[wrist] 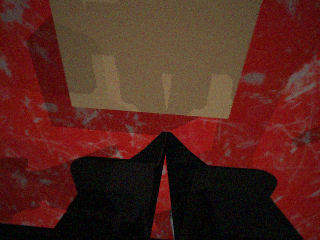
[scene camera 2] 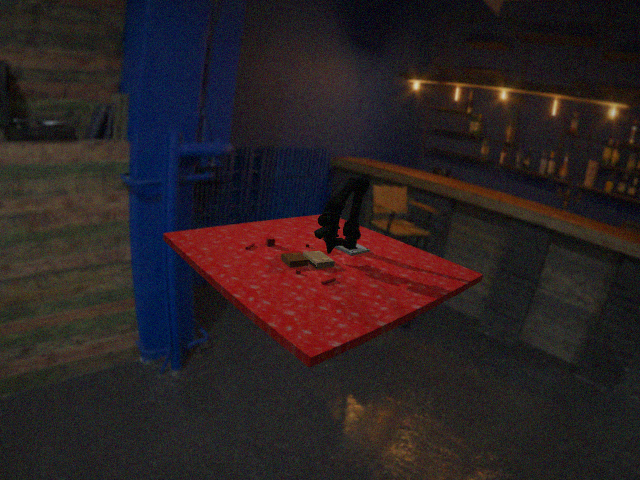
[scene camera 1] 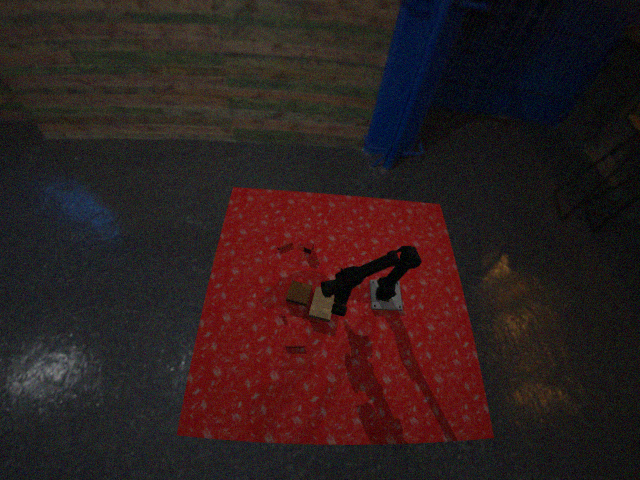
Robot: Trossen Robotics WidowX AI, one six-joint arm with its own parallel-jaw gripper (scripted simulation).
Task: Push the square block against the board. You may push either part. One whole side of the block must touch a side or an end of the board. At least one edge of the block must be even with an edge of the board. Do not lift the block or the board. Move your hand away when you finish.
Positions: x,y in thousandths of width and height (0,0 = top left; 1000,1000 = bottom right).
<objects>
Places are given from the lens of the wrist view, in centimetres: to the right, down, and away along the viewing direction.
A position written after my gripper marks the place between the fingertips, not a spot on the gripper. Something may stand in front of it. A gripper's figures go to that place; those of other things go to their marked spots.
my gripper (wrist: 520,569): 1, 2, 12
tan board (wrist: 598,273): 2, -4, 9
</objects>
